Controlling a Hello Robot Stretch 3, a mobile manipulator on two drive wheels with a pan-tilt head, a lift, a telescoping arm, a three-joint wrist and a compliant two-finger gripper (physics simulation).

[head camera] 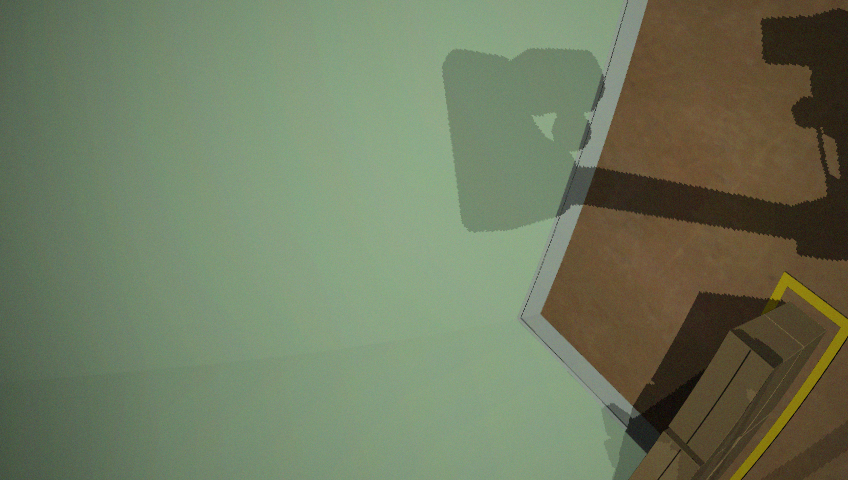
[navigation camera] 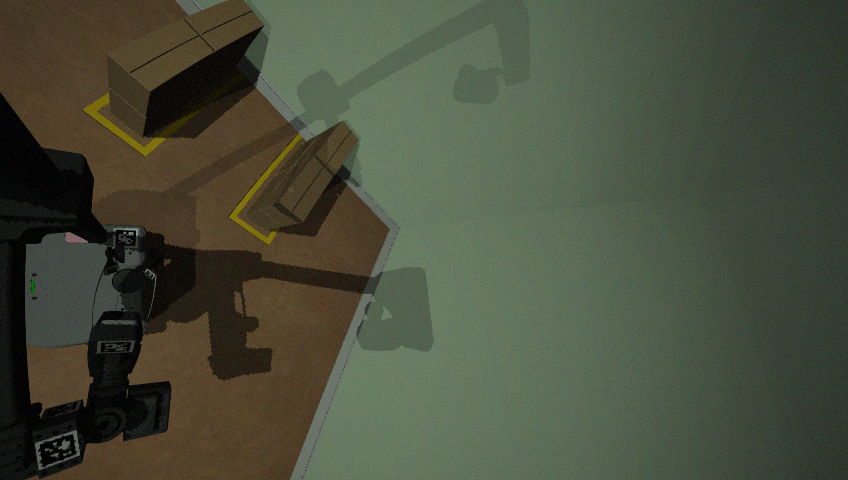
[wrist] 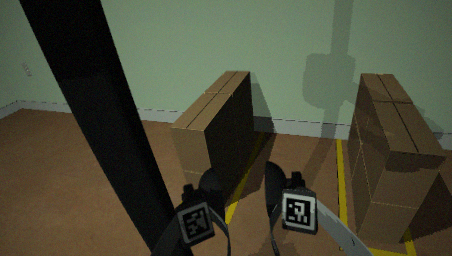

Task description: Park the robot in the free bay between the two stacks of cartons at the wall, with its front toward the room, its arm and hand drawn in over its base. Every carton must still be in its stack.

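Pixels of known places: gripper, fingertip midpoint: (navigation camera: 137,245) (wrist: 241,183); robot's base, origin of the base link: (navigation camera: 126,278).
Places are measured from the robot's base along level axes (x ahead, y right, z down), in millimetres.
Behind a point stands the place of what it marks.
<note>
The left stack of cartons (navigation camera: 184,65) @[y -635, x 86, z -360 mm] (wrist: 192,145) @[y -545, x -23, z -299 mm] stands upright at the wall. The right stack (head camera: 723,380) @[y -287, x 521, z -360 mm] (navigation camera: 306,178) @[y -364, x 522, z -360 mm] (wrist: 410,175) @[y -222, x 465, z -291 mm] stands nearer the room corner, also upright. The free bay (navigation camera: 235,142) (wrist: 300,150) is the floor between them, crossed by the robot's shadow. My base (navigation camera: 65,297) @[y 35, x -131, z -160 mm] is out in front of the stacks, at the left of the navigation view. My gripper (navigation camera: 129,264) (wrist: 241,183) @[y -87, x 22, z -571 mm] is open and empty, folded in with its fingers over the base's edge. The stacks' far lower parts are partly hidden.
Yellow floor lines run around the left stack (navigation camera: 114,132) @[y -513, x -60, z -1 mm] (wrist: 231,212) @[y -493, x 57, z -1 mm] and the right stack (head camera: 815,299) @[y -187, x 442, z -1 mm] (navigation camera: 263,176) @[y -455, x 492, z -1 mm] (wrist: 341,175) @[y -513, x 537, z -1 mm]. A pale baseboard (head camera: 562,255) @[y -60, x 1291, z -8 mm] (navigation camera: 348,350) @[y 493, x 925, z -71 mm] edges the green wall (head camera: 238,178) @[y 161, x 1160, z -1010 mm] (navigation camera: 565,327) @[y 266, x 1090, z -1177 mm]. A black bar of the robot (wrist: 90,100) @[y -116, x -69, z -652 mm] crosses the wrist view.
</note>
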